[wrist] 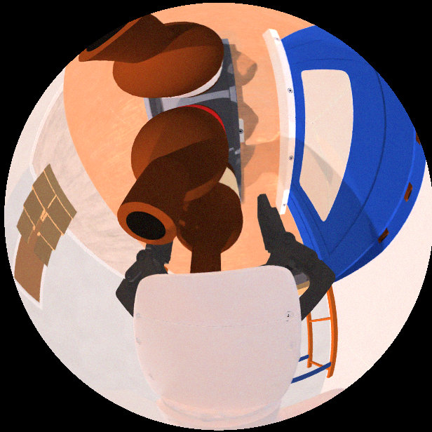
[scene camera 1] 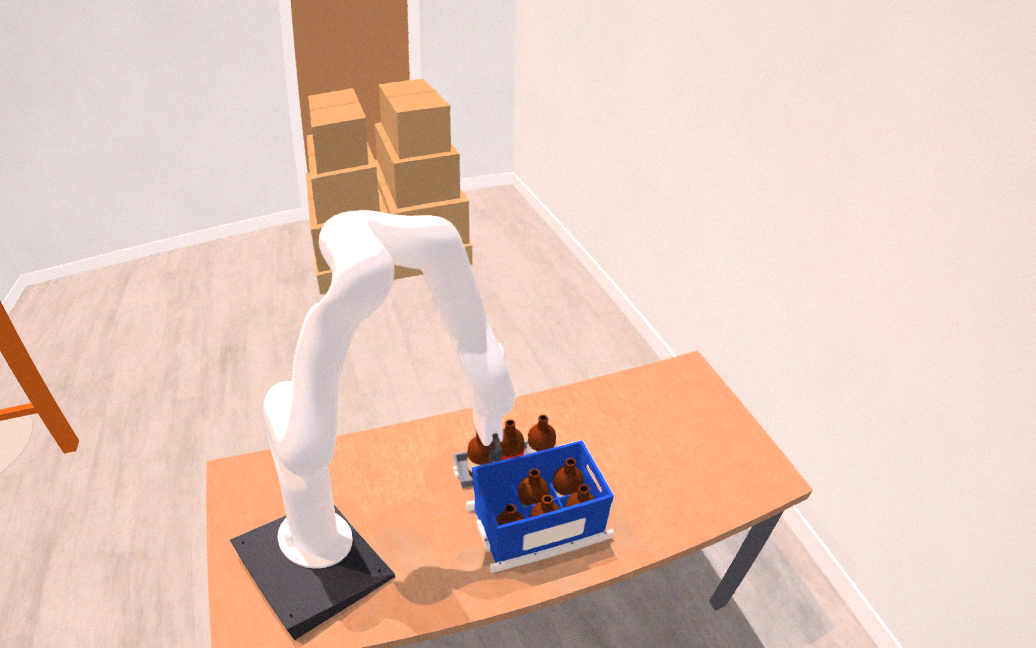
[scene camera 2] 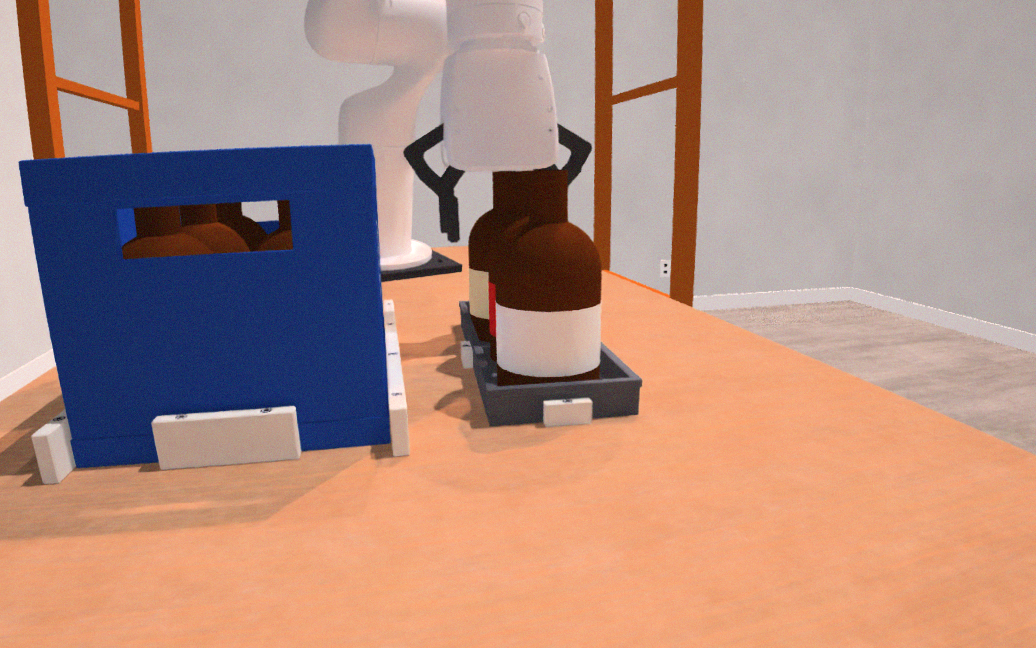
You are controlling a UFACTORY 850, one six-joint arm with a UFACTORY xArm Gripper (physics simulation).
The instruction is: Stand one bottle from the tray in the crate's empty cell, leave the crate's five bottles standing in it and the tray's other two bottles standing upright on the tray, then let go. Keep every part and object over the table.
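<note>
Three brown bottles stand upright on the grey tray (scene camera 1: 460, 467) (scene camera 2: 519, 405) (wrist: 236, 170): a cream-label bottle (scene camera 1: 478, 452) (scene camera 2: 479, 294) (wrist: 215, 220) nearest the arm's base, a red-label bottle (scene camera 1: 512, 440) (scene camera 2: 492, 309) (wrist: 180, 140) in the middle, and a white-label bottle (scene camera 1: 541, 435) (scene camera 2: 547, 336) (wrist: 170, 65) at the far end. My gripper (scene camera 1: 492, 447) (scene camera 2: 500, 229) (wrist: 210, 212) is open, low around the cream-label bottle's neck and shoulder; one fingertip is hidden by bottles. The blue crate (scene camera 1: 504, 541) (scene camera 2: 213, 328) (wrist: 370, 100) holds five brown bottles; its empty cell is at the back left in scene camera 1.
White blocks line the crate's base, including a long strip (scene camera 1: 551, 551) (scene camera 2: 397, 397) (wrist: 285, 120). The red-label bottle's neck is close beside my gripper in the wrist view. The crate wall stands to the right in that view. The table (scene camera 1: 657, 427) (scene camera 2: 687, 496) bears everything.
</note>
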